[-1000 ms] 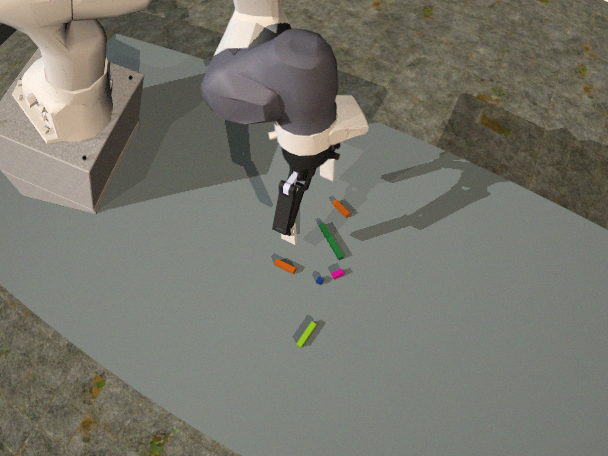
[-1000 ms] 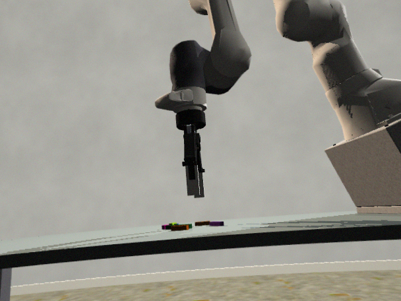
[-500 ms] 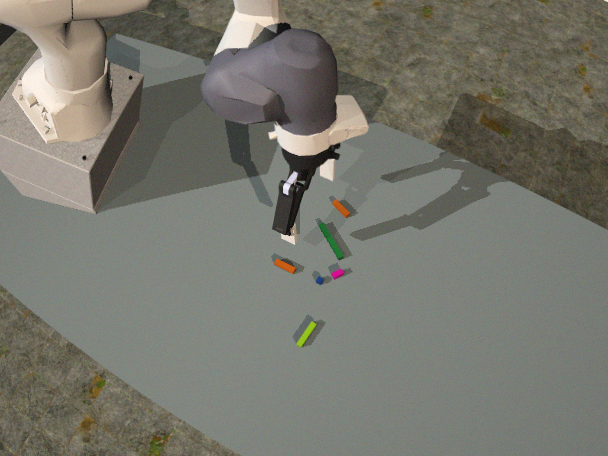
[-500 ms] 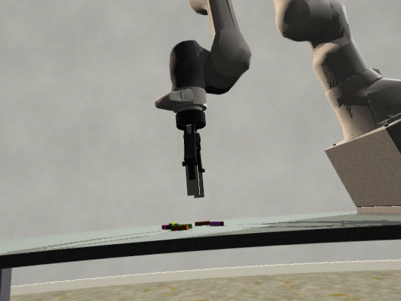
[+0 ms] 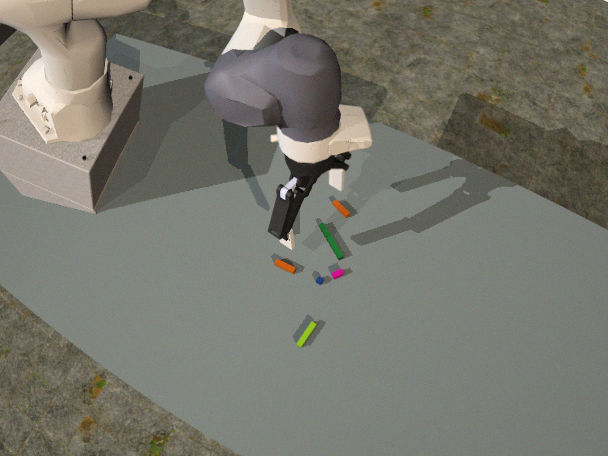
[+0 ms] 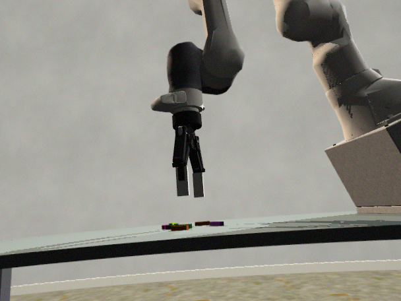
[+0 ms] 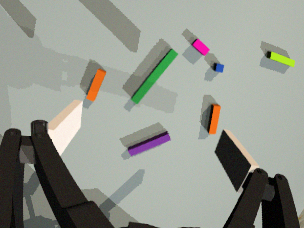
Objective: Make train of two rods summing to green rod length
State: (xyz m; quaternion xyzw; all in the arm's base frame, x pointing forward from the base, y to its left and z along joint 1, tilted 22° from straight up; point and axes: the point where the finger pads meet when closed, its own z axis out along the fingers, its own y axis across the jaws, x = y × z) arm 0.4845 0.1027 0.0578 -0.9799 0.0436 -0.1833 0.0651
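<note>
The magenta rod lies 8 cm below my hand, 8 cm ahead of it and 5 cm to the right of it. Round my hand: purple rod (8 cm below, 5 cm behind, 1 cm to the right); blue rod (8 cm to the right, 8 cm below, 6 cm ahead); green rod (8 cm below, 4 cm ahead).
</note>
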